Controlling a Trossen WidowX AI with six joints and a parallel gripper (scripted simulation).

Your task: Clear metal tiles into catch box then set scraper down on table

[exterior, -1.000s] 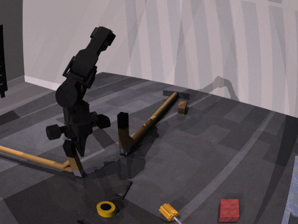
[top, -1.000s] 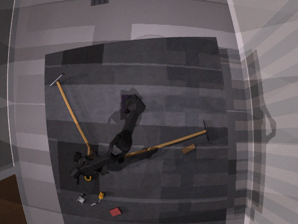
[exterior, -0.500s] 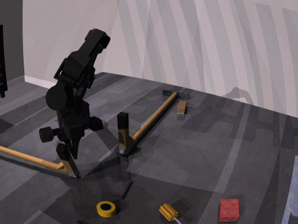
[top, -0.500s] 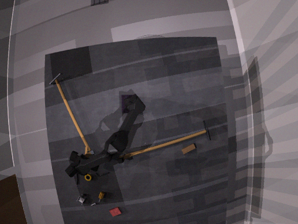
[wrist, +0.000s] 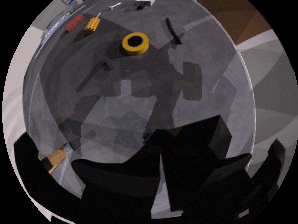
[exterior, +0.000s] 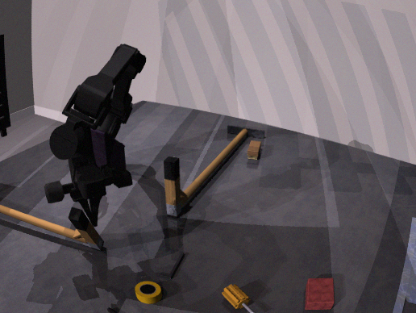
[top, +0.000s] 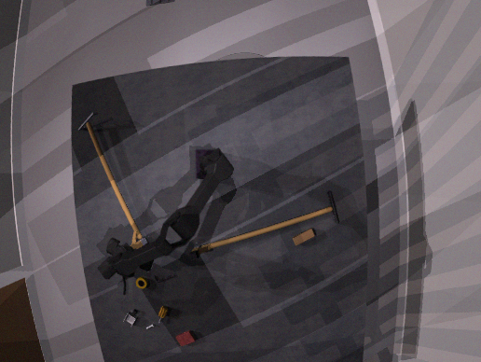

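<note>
Right now my gripper tip is 1 cm past the long wooden-handled scraper, 53 cm to the right of it and 3 cm above it. Also, from my gripper tip: yellow-handled tool: 30 cm ahead, 3 cm to the left, 7 cm below; yellow tape roll: 15 cm ahead, 3 cm to the right, 8 cm below; red block: 44 cm ahead, 10 cm to the left, 8 cm below.
</note>
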